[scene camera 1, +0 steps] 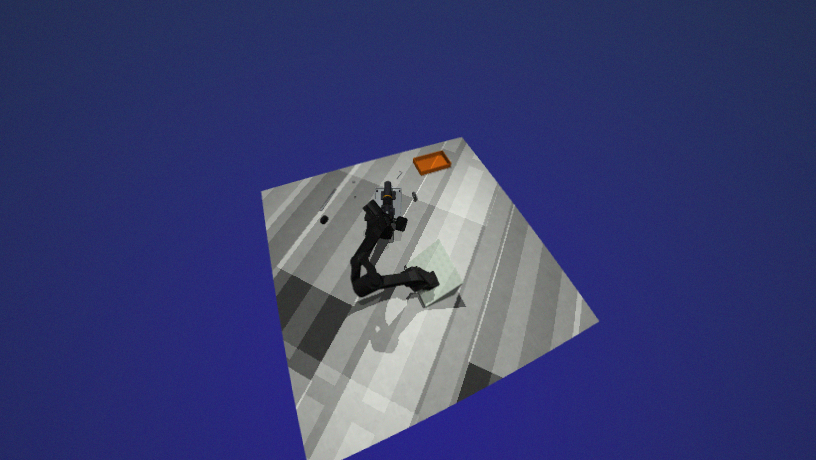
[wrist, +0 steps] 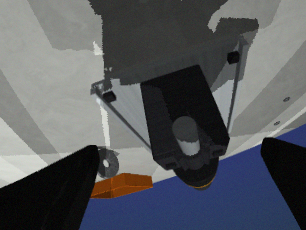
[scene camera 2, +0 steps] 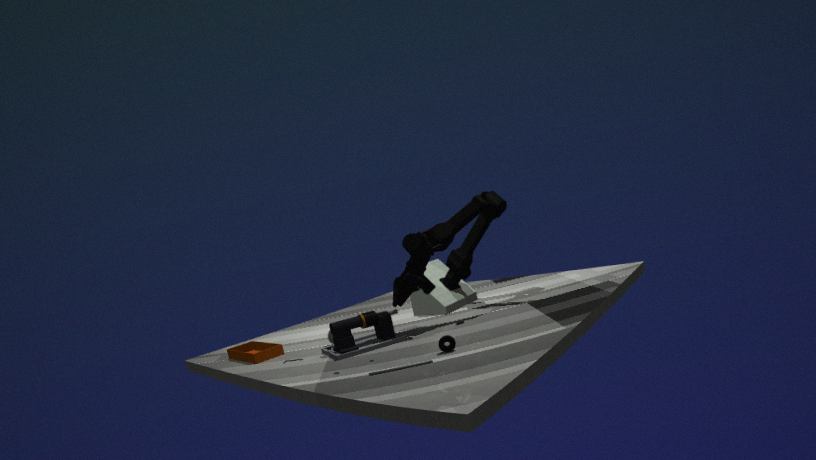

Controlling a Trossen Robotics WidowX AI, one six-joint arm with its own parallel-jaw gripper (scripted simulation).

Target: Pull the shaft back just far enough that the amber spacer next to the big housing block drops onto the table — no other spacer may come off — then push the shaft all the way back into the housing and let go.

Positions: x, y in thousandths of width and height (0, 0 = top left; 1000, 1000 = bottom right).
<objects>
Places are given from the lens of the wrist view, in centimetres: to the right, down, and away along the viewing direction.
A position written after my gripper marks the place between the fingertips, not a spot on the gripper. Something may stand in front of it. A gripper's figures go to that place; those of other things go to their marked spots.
my gripper (wrist: 596, 654): 2, 2, 9
orange tray (wrist: 394, 807): -9, 19, 46
</objects>
